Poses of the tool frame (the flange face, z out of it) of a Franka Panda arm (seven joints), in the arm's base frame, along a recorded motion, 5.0 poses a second.
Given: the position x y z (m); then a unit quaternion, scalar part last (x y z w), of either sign.
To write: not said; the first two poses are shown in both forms.
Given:
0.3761 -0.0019 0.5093 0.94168 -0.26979 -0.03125 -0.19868
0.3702 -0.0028 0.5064 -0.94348 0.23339 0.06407 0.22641
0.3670 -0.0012 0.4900 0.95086 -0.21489 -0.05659 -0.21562
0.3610 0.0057 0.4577 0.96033 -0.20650 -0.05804 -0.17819
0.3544 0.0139 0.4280 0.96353 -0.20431 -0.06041 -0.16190
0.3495 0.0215 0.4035 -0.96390 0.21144 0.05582 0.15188
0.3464 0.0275 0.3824 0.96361 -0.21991 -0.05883 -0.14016
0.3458 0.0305 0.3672 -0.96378 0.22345 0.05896 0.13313
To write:
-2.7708 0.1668 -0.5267 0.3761 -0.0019 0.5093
-2.7214 0.2286 -0.4361 0.3702 -0.0028 0.5064
-2.7369 0.2016 -0.4030 0.3670 -0.0012 0.4900
-2.8118 0.1861 -0.3925 0.3610 0.0057 0.4577
-2.8450 0.1836 -0.3904 0.3544 0.0139 0.4280
-2.8648 0.1727 -0.4078 0.3495 0.0215 0.4035
-2.8909 0.1759 -0.4265 0.3464 0.0275 0.3824
-2.9056 0.1740 -0.4350 0.3458 0.0305 0.3672

